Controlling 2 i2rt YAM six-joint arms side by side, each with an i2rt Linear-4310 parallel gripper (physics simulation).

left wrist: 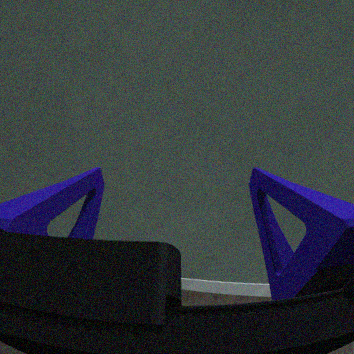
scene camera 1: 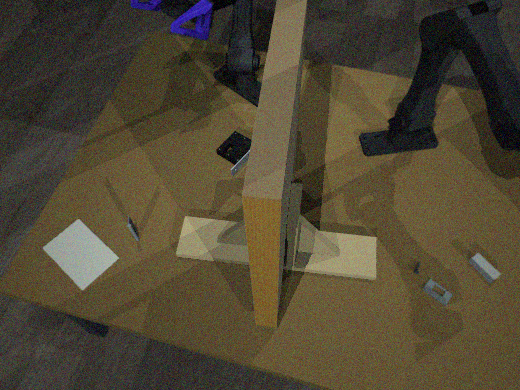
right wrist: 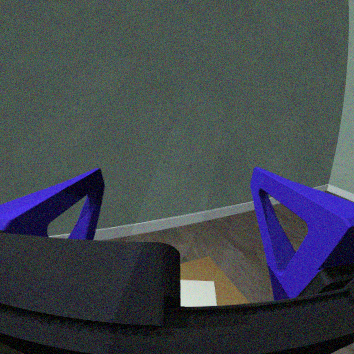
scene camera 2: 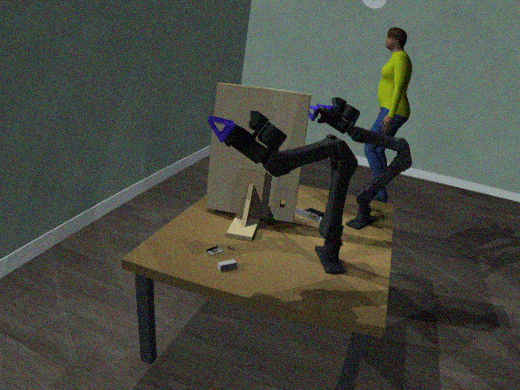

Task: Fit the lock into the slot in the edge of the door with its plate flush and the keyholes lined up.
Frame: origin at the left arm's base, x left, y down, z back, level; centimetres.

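Seen in the pictures: left gripper, fingertip midpoint: (left wrist: 176,175) (scene camera 2: 208,118); right gripper, fingertip midpoint: (scene camera 1: 150,15) (right wrist: 176,175) (scene camera 2: 310,105); left arm's base at its link origin: (scene camera 1: 397,141) (scene camera 2: 328,260); right arm's base at its link origin: (scene camera 1: 244,86) (scene camera 2: 361,222).
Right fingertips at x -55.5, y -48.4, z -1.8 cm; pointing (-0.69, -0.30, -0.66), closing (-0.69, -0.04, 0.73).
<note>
Offsets run from my right fingertips to a thing's top centre. "spot": to the spot under its first point.
The door (scene camera 1: 272,125) (scene camera 2: 240,135) stands upright on its stand. A keyhole (scene camera 2: 282,202) shows low in its face in scene camera 2; the slot in its edge cannot be made out. The lock @[dy +45.8, dx +12.3, dz +5.1 cm] (scene camera 1: 234,147) (scene camera 2: 312,214), a black case with a silver plate, lies on the table beside the door, partly hidden behind it in scene camera 1. My left gripper (scene camera 2: 212,119) (left wrist: 176,175) is open and empty, high in front of the door's face in scene camera 2. My right gripper (scene camera 1: 166,14) (scene camera 2: 313,111) (right wrist: 176,175) is open and empty, high on the door's other side.
The door's pale stand (scene camera 1: 350,255) (scene camera 2: 242,231) spreads to both sides. A silver plate with a hole @[dy +47.4, dx +52.2, dz -40.0 cm] (scene camera 1: 437,291) (scene camera 2: 215,250), a white block @[dy +46.2, dx +63.9, dz -36.4 cm] (scene camera 1: 484,268) (scene camera 2: 227,265) and a small dark piece @[dy +47.4, dx +49.5, dz -34.1 cm] (scene camera 1: 416,267) lie on one side; a white square @[spot: dy +48.3, dx -27.5, dz -19.5 cm] (scene camera 1: 81,254) and thin metal piece @[dy +40.8, dx -14.4, dz -16.5 cm] (scene camera 1: 133,229) lie on the other.
</note>
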